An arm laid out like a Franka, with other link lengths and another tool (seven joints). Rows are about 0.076 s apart.
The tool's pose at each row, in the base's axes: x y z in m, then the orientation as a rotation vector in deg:
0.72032, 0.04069, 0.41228, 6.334, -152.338, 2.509
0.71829, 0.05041, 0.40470, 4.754, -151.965, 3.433
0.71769, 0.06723, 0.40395, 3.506, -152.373, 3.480
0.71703, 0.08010, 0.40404, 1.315, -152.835, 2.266
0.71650, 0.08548, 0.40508, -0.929, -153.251, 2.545
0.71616, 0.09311, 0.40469, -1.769, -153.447, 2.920
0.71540, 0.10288, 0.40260, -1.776, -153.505, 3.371
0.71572, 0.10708, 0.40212, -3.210, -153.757, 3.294
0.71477, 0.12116, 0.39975, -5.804, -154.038, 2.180
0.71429, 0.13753, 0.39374, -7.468, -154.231, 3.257
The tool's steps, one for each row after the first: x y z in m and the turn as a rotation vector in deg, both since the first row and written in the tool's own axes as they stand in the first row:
-0.00240, 0.00995, 0.00717, 0.371, 0.451, 1.265
-0.00341, 0.02676, 0.00726, 0.195, 0.086, 2.173
-0.00369, 0.03964, 0.00684, -1.035, -0.338, 3.527
-0.00312, 0.04503, 0.00589, -1.215, -0.721, 5.172
-0.00354, 0.05267, 0.00601, -1.089, -0.908, 5.834
-0.00453, 0.06249, 0.00772, -0.771, -0.960, 5.917
-0.00533, 0.06666, 0.00779, -1.065, -1.216, 6.919
-0.00658, 0.08079, 0.00962, -2.287, -1.546, 8.558
-0.01010, 0.09721, 0.01435, -1.806, -1.764, 9.915

